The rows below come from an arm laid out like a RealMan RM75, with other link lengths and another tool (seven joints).
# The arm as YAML. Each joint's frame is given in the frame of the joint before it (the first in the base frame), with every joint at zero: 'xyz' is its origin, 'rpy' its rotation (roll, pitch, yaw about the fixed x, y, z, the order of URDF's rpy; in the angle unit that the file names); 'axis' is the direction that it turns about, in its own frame. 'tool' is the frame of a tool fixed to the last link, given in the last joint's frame.
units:
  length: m
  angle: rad
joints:
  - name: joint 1
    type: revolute
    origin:
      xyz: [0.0, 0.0, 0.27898]
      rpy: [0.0, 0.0, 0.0]
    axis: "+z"
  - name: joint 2
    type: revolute
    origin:
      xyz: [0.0, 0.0, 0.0]
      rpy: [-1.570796, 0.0, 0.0]
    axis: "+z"
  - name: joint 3
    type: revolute
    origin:
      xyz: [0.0, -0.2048, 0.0]
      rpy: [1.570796, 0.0, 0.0]
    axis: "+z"
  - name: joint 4
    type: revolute
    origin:
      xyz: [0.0, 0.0, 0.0]
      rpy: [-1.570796, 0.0, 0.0]
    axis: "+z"
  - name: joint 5
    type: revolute
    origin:
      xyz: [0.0, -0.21, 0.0]
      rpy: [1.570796, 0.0, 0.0]
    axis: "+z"
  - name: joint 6
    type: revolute
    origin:
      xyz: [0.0, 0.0, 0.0]
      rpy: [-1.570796, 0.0, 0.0]
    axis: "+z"
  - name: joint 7
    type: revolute
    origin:
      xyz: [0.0, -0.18, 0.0]
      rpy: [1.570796, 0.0, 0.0]
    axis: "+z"
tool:
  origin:
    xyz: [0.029, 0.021, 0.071]
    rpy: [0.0, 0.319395, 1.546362]
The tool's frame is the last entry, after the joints.
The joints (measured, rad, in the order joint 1, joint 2, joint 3, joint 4, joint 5, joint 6, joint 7), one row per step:
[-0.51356, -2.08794, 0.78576, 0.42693, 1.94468, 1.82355, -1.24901]
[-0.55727, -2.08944, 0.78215, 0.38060, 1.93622, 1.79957, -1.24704]
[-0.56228, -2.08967, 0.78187, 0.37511, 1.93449, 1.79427, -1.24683]
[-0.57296, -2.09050, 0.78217, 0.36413, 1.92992, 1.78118, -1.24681]
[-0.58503, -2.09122, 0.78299, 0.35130, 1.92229, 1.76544, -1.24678]
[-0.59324, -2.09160, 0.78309, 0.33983, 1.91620, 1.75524, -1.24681]
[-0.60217, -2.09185, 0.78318, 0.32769, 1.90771, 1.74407, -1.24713]
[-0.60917, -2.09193, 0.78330, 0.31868, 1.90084, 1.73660, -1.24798]
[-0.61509, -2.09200, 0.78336, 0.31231, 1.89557, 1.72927, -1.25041]
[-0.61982, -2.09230, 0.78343, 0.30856, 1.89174, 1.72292, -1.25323]
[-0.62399, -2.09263, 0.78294, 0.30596, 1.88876, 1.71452, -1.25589]
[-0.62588, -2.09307, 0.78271, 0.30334, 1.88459, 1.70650, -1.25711]
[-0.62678, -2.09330, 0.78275, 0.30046, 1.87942, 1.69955, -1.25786]
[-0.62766, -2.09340, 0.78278, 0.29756, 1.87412, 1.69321, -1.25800]
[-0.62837, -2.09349, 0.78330, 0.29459, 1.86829, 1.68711, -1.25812]
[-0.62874, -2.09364, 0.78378, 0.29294, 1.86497, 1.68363, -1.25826]
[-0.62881, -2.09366, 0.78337, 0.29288, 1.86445, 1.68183, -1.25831]
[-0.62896, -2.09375, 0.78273, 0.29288, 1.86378, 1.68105, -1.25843]
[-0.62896, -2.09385, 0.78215, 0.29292, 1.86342, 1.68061, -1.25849]
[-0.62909, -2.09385, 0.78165, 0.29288, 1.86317, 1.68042, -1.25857]
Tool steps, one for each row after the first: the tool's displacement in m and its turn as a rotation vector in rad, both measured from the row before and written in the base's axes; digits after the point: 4 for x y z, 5 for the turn. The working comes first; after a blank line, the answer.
Tool pose at each row, in the base's axes (x y z in m, rotation vector in rad; the steps are taken from these numbers as rounded here):
[-0.1105, 0.2373, -0.0361, -2.18123, 1.55311, -1.16738]
[-0.1011, 0.2428, -0.0415, -2.17384, 1.54779, -1.18810]
[-0.1002, 0.2440, -0.0424, -2.17387, 1.54617, -1.18733]
[-0.0983, 0.2467, -0.0445, -2.17463, 1.54266, -1.18365]
[-0.0961, 0.2502, -0.0468, -2.17444, 1.53728, -1.17833]
[-0.0944, 0.2523, -0.0483, -2.17424, 1.52990, -1.17737]
[-0.0924, 0.2551, -0.0497, -2.17267, 1.52102, -1.17567]
[-0.0907, 0.2571, -0.0505, -2.17105, 1.51410, -1.17572]
[-0.0894, 0.2591, -0.0512, -2.17154, 1.50761, -1.17417]
[-0.0884, 0.2609, -0.0518, -2.17259, 1.50283, -1.17193]
[-0.0879, 0.2631, -0.0527, -2.17480, 1.49835, -1.16567]
[-0.0878, 0.2651, -0.0534, -2.17593, 1.49220, -1.15873]
[-0.0877, 0.2669, -0.0538, -2.17611, 1.48505, -1.15267]
[-0.0877, 0.2686, -0.0541, -2.17550, 1.47865, -1.14697]
[-0.0876, 0.2703, -0.0544, -2.17474, 1.47206, -1.14172]
[-0.0875, 0.2712, -0.0546, -2.17446, 1.46828, -1.13892]
[-0.0877, 0.2716, -0.0547, -2.17466, 1.46727, -1.13651]
[-0.0876, 0.2720, -0.0546, -2.17401, 1.46632, -1.13544]
[-0.0876, 0.2723, -0.0545, -2.17352, 1.46558, -1.13476]
[-0.0875, 0.2724, -0.0544, -2.17307, 1.46511, -1.13442]

[0.0094, 0.0055, -0.0054, -0.00835, -0.01285, -0.00153]
[0.0009, 0.0012, -0.0009, 0.00062, -0.00029, 0.00132]
[0.0019, 0.0027, -0.0021, 0.00221, 0.00044, 0.00337]
[0.0022, 0.0035, -0.0023, 0.00398, -0.00028, 0.00498]
[0.0017, 0.0021, -0.0015, 0.00138, -0.00230, 0.00539]
[0.0020, 0.0028, -0.0014, 0.00278, -0.00344, 0.00652]
[0.0017, 0.0020, -0.0008, 0.00152, -0.00336, 0.00474]
[0.0013, 0.0020, -0.0007, 0.00122, -0.00137, 0.00497]
[0.0010, 0.0018, -0.0006, 0.00118, -0.00022, 0.00398]
[0.0005, 0.0022, -0.0009, 0.00299, 0.00191, 0.00480]
[0.0001, 0.0020, -0.0007, 0.00419, 0.00091, 0.00606]
[0.0001, 0.0018, -0.0004, 0.00429, -0.00029, 0.00649]
[0.0000, 0.0017, -0.0003, 0.00447, -0.00064, 0.00582]
[0.0001, 0.0017, -0.0003, 0.00429, -0.00093, 0.00584]
[0.0001, 0.0009, -0.0002, 0.00223, -0.00050, 0.00332]
[-0.0002, 0.0004, -0.0001, 0.00146, 0.00060, 0.00131]
[0.0001, 0.0004, 0.0001, 0.00115, -0.00036, 0.00088]
[0.0000, 0.0003, 0.0001, 0.00079, -0.00032, 0.00065]
[0.0001, 0.0001, 0.0001, 0.00053, -0.00032, 0.00038]

